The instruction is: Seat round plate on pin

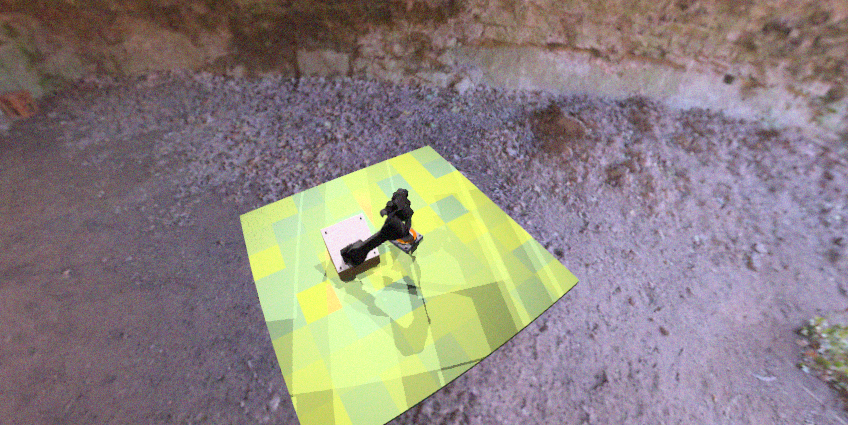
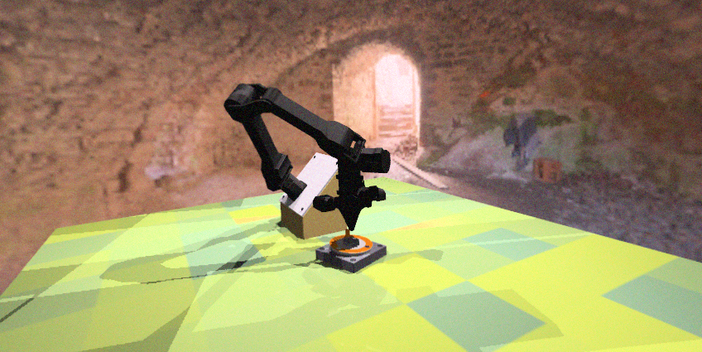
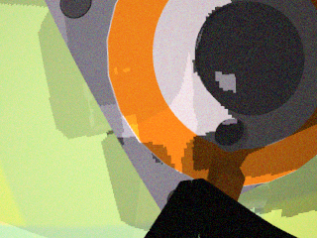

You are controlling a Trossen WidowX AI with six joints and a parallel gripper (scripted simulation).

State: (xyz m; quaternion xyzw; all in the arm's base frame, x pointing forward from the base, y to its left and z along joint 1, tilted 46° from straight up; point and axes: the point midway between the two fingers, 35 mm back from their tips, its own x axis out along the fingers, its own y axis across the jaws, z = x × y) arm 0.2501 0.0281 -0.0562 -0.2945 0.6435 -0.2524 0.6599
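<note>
Now: the round plate 2 cm to the right of my gripper tip, 2 cm ahead of it and 1 cm below it. From my gripper tip the other things lie so: grey square base: 4 cm ahead, 2 cm to the right, 2 cm below.
</note>
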